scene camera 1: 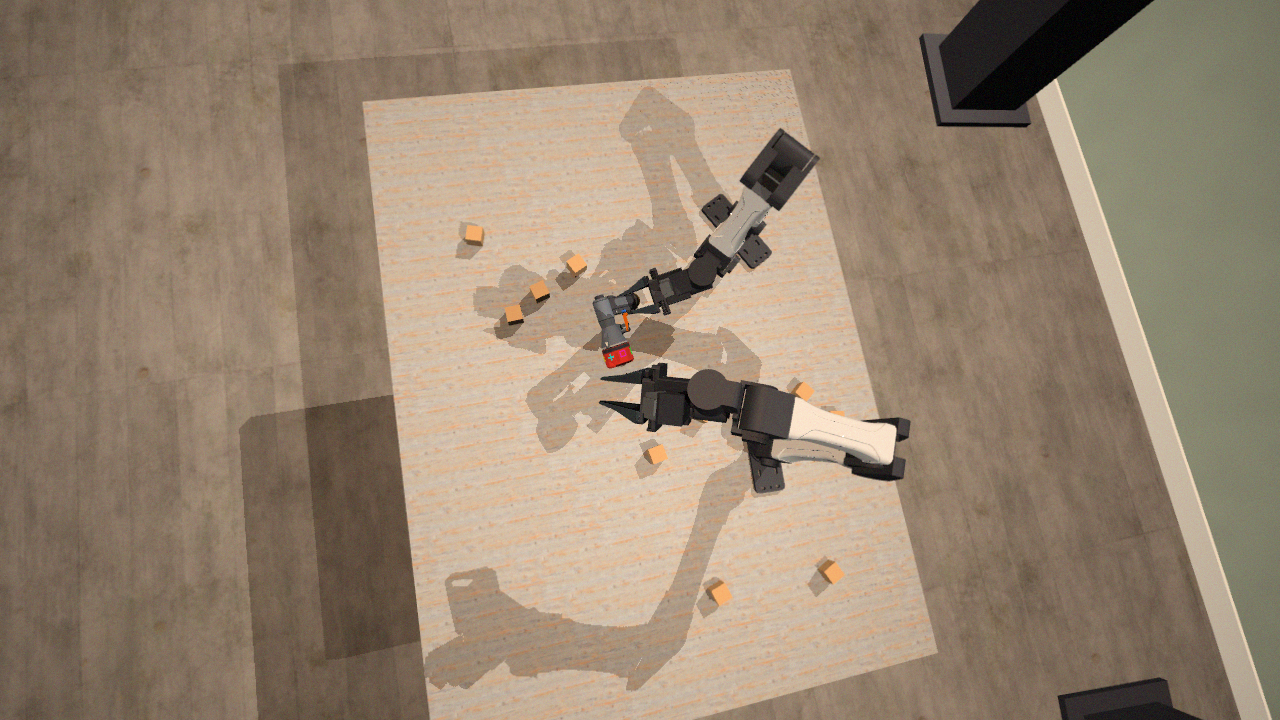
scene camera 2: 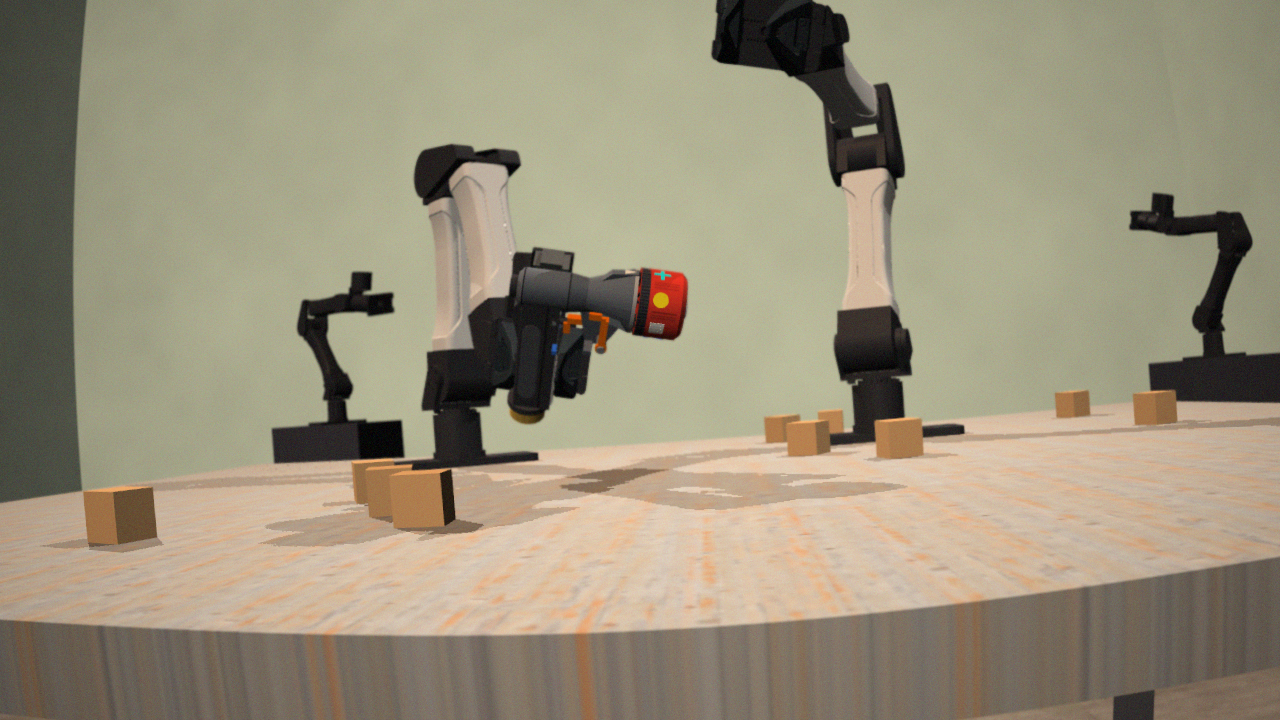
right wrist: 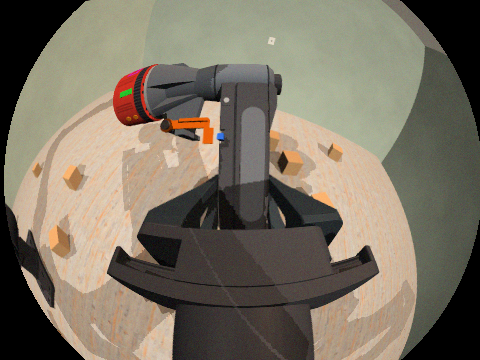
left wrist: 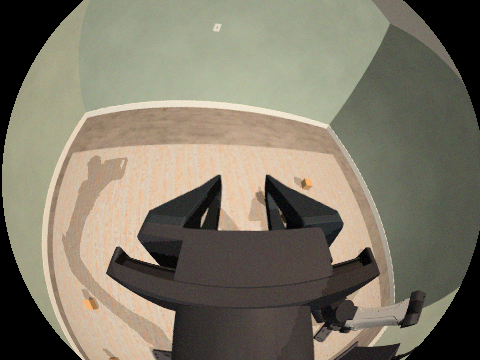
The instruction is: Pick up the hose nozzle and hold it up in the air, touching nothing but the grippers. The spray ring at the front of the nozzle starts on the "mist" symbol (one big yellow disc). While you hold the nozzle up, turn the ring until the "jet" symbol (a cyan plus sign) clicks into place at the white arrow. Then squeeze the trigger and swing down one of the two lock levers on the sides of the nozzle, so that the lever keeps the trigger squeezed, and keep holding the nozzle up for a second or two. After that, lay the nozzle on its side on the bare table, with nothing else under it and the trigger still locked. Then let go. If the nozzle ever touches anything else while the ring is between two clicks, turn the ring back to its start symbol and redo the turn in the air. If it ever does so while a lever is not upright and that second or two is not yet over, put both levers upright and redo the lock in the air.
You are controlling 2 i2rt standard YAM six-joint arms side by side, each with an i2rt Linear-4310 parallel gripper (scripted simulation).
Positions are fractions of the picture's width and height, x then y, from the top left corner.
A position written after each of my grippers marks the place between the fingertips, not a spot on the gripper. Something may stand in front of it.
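Observation:
My left gripper (scene camera 2: 0.58, 0.04), (scene camera 1: 0.47, 0.54), (left wrist: 0.51, 0.50). My right gripper (scene camera 2: 0.42, 0.52), (right wrist: 0.51, 0.50). Grey hose nozzle (scene camera 2: 0.42, 0.41), (scene camera 1: 0.47, 0.43), (right wrist: 0.52, 0.26). Left wrist view does not show the nozzle, hidden by my left gripper. A cube (scene camera 2: 0.63, 0.61). Another cube (scene camera 2: 0.09, 0.72). One more cube (scene camera 2: 0.33, 0.69).

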